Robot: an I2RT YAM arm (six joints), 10 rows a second.
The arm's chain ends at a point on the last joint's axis. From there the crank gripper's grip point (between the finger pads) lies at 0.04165 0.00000 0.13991 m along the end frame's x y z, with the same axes.
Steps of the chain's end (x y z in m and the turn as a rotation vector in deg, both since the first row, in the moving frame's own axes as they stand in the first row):
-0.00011, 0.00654, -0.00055, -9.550, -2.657, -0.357
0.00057, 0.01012, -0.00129, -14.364, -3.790, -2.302
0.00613, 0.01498, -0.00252, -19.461, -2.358, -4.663
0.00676, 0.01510, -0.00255, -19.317, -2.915, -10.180
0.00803, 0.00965, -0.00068, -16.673, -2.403, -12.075
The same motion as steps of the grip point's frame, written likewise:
-0.00654, 0.02967, -0.00070, -9.550, -2.657, -0.357
-0.00800, 0.04367, -0.00303, -14.364, -3.790, -2.302
0.00223, 0.05873, -0.00838, -19.461, -2.358, -4.663
0.00325, 0.05487, -0.00728, -19.317, -2.915, -10.180
0.00558, 0.04176, -0.00369, -16.673, -2.403, -12.075

